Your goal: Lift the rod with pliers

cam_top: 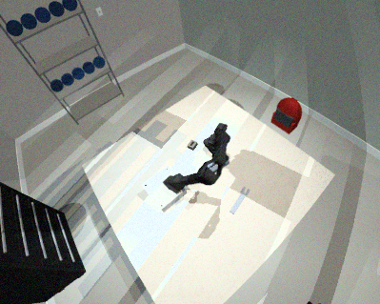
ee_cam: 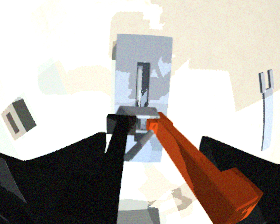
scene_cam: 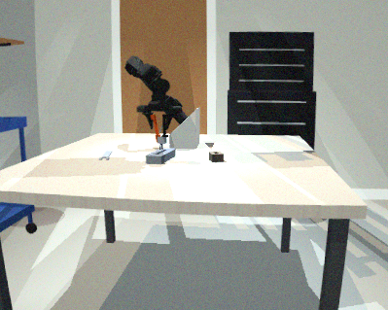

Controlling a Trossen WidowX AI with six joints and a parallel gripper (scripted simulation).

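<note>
Now: the grey channel block 110 mm below my gripper tip and 10 mm to the left of it. The rest, counted from my gripper tip: holster 240 mm to the left, 120 mm below, 20 mm ahead; then flat forked metal piece 260 mm to the right, 130 mm below, 50 mm behind.
</note>
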